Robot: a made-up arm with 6 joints. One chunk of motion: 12 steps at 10 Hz.
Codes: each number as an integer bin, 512 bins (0 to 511) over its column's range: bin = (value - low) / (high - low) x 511, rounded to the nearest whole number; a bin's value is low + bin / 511 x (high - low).
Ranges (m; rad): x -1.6..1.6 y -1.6..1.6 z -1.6..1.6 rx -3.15..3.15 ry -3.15..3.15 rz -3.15..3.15
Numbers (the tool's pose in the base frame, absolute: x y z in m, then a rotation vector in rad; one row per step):
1: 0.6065 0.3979 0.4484 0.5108 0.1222 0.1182
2: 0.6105 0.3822 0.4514 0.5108 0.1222 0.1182
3: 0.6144 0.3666 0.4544 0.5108 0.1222 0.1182
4: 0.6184 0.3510 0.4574 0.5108 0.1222 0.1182
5: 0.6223 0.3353 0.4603 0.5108 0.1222 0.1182
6: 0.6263 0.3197 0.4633 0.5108 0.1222 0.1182
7: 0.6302 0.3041 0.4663 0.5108 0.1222 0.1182
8: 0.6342 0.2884 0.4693 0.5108 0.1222 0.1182
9: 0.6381 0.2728 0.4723 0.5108 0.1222 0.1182
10: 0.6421 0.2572 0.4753 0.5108 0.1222 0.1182
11: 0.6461 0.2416 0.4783 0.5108 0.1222 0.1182
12: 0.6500 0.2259 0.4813 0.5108 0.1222 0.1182
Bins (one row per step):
1: 352 319 327 297 265 265
2: 353 317 328 297 265 265
3: 354 314 328 297 265 265
4: 354 312 329 297 265 265
5: 355 309 329 297 265 265
6: 356 307 329 297 265 265
7: 356 304 330 297 265 265
8: 357 302 330 297 265 265
9: 357 299 331 297 265 265
10: 358 297 331 297 265 265
11: 359 294 332 297 265 265
12: 359 292 332 297 265 265

